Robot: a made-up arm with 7 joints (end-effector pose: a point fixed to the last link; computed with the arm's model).
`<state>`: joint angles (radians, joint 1 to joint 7).
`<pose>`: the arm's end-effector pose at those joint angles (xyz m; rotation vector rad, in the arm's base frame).
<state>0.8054 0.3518 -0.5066 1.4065 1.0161 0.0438 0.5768</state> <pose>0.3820 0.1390 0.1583 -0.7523 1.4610 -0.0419</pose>
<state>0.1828 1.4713 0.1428 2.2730 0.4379 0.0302 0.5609</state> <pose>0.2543 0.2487 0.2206 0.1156 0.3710 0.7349</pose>
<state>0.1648 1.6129 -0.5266 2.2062 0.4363 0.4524 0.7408</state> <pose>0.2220 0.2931 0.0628 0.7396 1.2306 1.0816</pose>
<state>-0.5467 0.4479 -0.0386 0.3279 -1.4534 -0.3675 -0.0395</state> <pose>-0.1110 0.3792 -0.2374 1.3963 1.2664 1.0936</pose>
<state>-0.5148 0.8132 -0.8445 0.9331 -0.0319 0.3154 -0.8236</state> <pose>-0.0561 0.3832 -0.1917 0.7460 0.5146 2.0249</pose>
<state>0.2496 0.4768 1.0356 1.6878 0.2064 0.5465 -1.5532</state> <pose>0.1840 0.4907 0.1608 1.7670 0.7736 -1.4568</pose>
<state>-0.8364 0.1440 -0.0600 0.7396 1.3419 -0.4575 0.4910</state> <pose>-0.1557 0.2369 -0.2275 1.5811 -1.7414 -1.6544</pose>
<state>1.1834 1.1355 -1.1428 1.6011 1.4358 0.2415 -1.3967</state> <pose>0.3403 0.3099 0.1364 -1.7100 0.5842 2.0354</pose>
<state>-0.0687 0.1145 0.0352 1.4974 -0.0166 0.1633 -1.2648</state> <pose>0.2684 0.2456 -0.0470 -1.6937 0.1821 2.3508</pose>
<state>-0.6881 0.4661 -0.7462 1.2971 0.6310 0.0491 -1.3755</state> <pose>-0.0754 0.1866 -0.1797 -0.2781 0.9516 2.7806</pose>
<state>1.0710 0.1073 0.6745 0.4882 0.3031 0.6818 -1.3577</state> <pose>0.4196 0.3026 0.0857 1.2090 -0.9634 -1.9904</pose>
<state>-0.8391 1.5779 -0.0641 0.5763 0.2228 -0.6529 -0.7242</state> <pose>0.1034 0.6505 0.0475 0.1307 -0.1118 1.9061</pose>
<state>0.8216 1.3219 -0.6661 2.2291 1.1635 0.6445 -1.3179</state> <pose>0.2549 0.2512 0.1737 -1.2633 0.3605 1.7615</pose>
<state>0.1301 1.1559 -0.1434 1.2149 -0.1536 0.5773 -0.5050</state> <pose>0.2726 0.4895 0.0573 -0.2554 -0.2651 2.4444</pose>
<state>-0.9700 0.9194 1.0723 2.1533 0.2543 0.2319 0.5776</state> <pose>0.1976 0.3898 0.1187 -0.1261 0.8117 1.5034</pose>
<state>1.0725 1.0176 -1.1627 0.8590 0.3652 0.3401 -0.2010</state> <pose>0.3573 0.4636 0.0724 -0.3795 0.4314 2.1544</pose>
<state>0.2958 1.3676 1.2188 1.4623 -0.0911 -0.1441 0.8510</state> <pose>0.0997 0.5018 0.4249 -0.6185 -0.3997 1.5852</pose>
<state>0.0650 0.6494 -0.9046 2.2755 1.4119 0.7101 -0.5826</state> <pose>0.1050 0.0864 0.0340 -0.0249 2.3321 0.9596</pose>
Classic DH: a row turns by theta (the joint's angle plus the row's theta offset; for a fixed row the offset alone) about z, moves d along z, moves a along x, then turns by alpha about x. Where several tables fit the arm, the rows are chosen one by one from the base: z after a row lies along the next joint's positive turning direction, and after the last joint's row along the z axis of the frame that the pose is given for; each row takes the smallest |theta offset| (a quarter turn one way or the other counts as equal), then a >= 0, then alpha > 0; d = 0 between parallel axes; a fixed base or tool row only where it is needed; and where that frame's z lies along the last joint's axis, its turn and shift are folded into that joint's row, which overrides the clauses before.
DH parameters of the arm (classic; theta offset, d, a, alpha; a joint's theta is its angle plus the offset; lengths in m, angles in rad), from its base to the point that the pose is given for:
base (fixed): 0 0.1988 0.0085 1.5708
joint 1: -1.5708 -0.2311 0.0015 -1.5708
joint 2: -1.5708 0.017 0.0059 1.5708
joint 3: -1.5708 -0.1889 0.0001 -1.5708
joint 4: 0 0.0436 -0.0022 1.5708
joint 5: 0 -0.2347 -0.0075 1.5708
joint 6: -1.5708 0.0106 0.0295 -1.5708
joint 7: 0 0.0236 0.0175 1.5708
tool (fixed): 1.5708 0.0045 0 0

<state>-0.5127 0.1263 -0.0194 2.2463 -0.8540 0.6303 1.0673</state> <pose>0.1830 0.2094 0.0401 0.2026 1.4974 1.3814</pose>
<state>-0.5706 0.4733 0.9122 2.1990 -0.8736 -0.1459 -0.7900</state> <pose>0.1757 0.3726 0.1574 -0.6911 -1.1633 1.4743</pose>
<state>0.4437 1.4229 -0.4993 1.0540 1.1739 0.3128 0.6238</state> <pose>0.2728 0.5357 0.0750 -0.7736 1.5998 1.4823</pose>
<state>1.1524 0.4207 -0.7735 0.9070 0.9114 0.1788 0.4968</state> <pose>0.4435 0.2076 0.1412 -0.6603 1.4805 0.6062</pose>
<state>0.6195 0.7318 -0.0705 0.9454 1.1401 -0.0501 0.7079</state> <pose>0.3871 0.4137 0.0765 -1.3530 1.3234 0.4782</pose>
